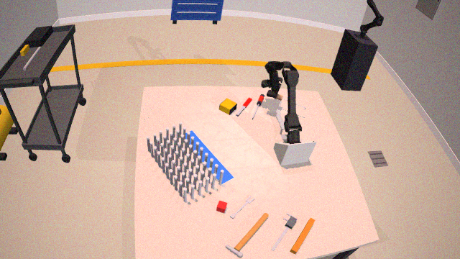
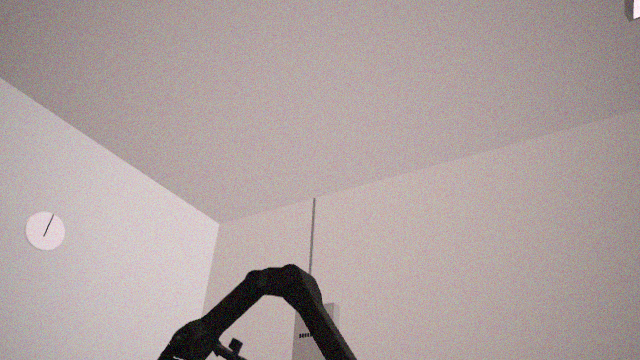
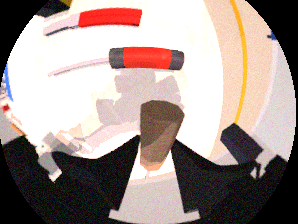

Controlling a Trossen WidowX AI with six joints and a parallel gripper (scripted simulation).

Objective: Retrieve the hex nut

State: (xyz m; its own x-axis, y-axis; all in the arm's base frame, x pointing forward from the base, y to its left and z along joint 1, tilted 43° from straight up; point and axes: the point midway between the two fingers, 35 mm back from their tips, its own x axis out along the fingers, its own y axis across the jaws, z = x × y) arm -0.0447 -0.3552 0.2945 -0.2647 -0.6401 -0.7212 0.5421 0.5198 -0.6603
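Right now the brown-handled screwdriver is 9 cm behind my gripper tip and 6 cm to the left of it. From my gripper tip the other things lie so: blue taped strip: 51 cm ahead, 39 cm to the left, 8 cm below; then yellow block: 32 cm ahead, 2 cm to the left, 6 cm below; then fork-ended tool: 39 cm ahead, 74 cm to the left, 7 cm below.
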